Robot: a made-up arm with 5 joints. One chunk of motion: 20 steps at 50 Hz.
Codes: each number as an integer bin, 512 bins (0 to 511) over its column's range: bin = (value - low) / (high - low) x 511, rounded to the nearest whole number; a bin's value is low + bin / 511 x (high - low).
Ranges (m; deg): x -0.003..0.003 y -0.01..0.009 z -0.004..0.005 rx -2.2..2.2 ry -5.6..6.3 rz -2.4..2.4
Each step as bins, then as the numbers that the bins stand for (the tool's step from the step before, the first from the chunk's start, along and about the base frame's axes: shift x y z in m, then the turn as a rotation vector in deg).
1 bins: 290 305 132 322 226 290
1 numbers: 0.00041 0.00134 -0.00168 0.573 -0.337 0.324
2 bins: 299 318 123 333 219 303
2 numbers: 0.00051 0.00182 -0.00183 0.667 -0.500 0.446
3 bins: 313 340 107 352 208 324
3 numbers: 0.00068 0.00264 -0.00212 0.831 -0.756 0.643
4 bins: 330 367 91 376 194 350
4 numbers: 0.00087 0.00365 -0.00240 1.038 -1.082 0.888
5 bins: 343 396 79 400 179 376
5 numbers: 0.00103 0.00472 -0.00261 1.244 -1.432 1.132
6 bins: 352 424 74 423 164 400
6 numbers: 0.00113 0.00577 -0.00270 1.442 -1.781 1.357
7 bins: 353 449 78 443 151 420
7 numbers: 0.00114 0.00669 -0.00263 1.614 -2.084 1.545
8 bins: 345 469 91 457 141 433
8 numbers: 0.00105 0.00744 -0.00240 1.735 -2.316 1.667
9 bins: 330 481 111 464 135 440
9 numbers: 0.00087 0.00788 -0.00205 1.795 -2.456 1.733
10 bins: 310 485 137 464 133 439
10 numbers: 0.00064 0.00803 -0.00159 1.795 -2.503 1.724
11 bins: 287 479 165 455 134 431
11 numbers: 0.00037 0.00781 -0.00109 1.718 -2.479 1.649
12 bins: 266 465 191 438 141 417
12 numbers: 0.00012 0.00729 -0.00064 1.571 -2.316 1.517
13 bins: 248 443 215 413 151 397
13 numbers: -0.00009 0.00647 -0.00021 1.356 -2.084 1.329
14 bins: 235 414 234 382 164 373
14 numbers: -0.00024 0.00539 0.00012 1.089 -1.781 1.104
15 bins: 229 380 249 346 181 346
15 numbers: -0.00031 0.00413 0.00039 0.779 -1.385 0.850
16 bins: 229 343 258 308 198 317
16 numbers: -0.00031 0.00275 0.00054 0.452 -0.989 0.578
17 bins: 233 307 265 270 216 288
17 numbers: -0.00026 0.00141 0.00067 0.125 -0.570 0.305
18 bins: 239 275 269 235 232 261
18 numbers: -0.00019 0.00023 0.00074 -0.177 -0.197 0.052
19 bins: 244 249 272 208 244 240
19 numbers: -0.00014 -0.00074 0.00079 -0.409 0.082 -0.146
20 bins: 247 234 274 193 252 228
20 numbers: -0.00010 -0.00130 0.00083 -0.538 0.268 -0.258
